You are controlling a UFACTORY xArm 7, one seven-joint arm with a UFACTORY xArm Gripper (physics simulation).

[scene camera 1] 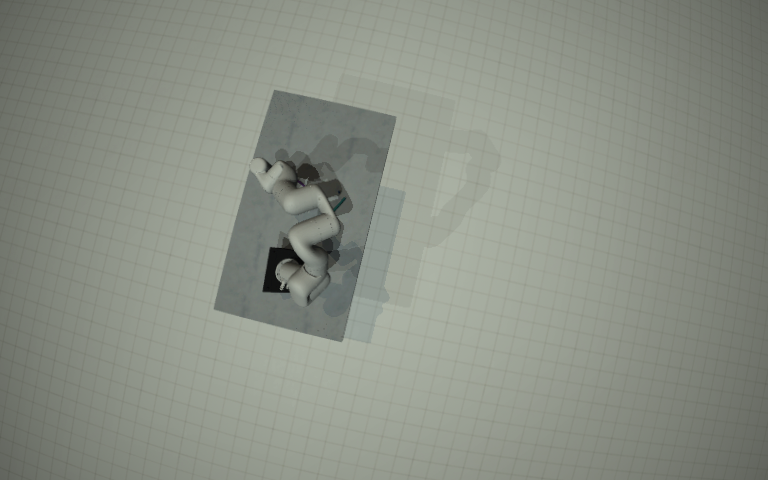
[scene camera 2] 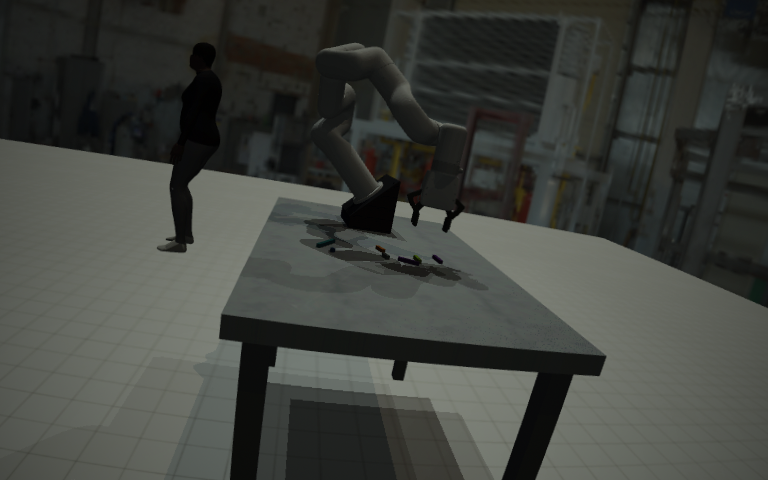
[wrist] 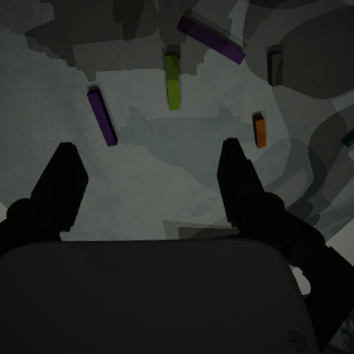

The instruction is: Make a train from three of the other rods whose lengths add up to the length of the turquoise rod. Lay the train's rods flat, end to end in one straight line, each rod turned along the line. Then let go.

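Frame: origin at the arm's base, x left, y up, z ahead, level; metres.
Seen in the pictures: gripper, between the fingertips: (scene camera 2: 429, 228) (wrist: 150, 157); arm's base, origin of its link: (scene camera 1: 287, 271) (scene camera 2: 368, 193).
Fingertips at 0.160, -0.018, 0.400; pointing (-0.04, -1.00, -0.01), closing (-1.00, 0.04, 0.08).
Offsets run from my fingertips to a thing's top centre, as dx, dy, dz. Level surfaces: height alone.
The turquoise rod @[-0.279, -0.085, +0.001] (scene camera 1: 339, 204) (scene camera 2: 325, 243) (wrist: 349, 138) lies flat, partly cut off in the wrist view. In the wrist view, a purple rod @[+0.049, -0.085, -0.027] (scene camera 2: 437, 258) (wrist: 102, 117) lies at the left, a lime rod @[-0.018, -0.085, +0.013] (scene camera 2: 416, 258) (wrist: 172, 82) at the upper middle, and a longer purple rod @[-0.048, -0.085, +0.051] (scene camera 2: 407, 260) (wrist: 212, 40) slants at the top. A dark grey rod @[-0.112, -0.085, +0.035] (scene camera 2: 385, 255) (wrist: 275, 68) and a short orange rod @[-0.122, -0.085, -0.035] (scene camera 2: 380, 248) (wrist: 260, 131) lie further right. These rods lie apart at differing angles. My gripper (scene camera 2: 431, 226) (wrist: 150, 157) is open and empty, above the table.
A small dark piece @[-0.258, -0.085, +0.067] (scene camera 2: 332, 249) lies beside the turquoise rod. The grey table @[dy -0.095] (scene camera 1: 325, 113) (scene camera 2: 339, 305) carries the black arm base (scene camera 1: 274, 271) (scene camera 2: 370, 212). The arm hides part of the rods in the overhead view. A person (scene camera 2: 199, 113) stands beyond the table.
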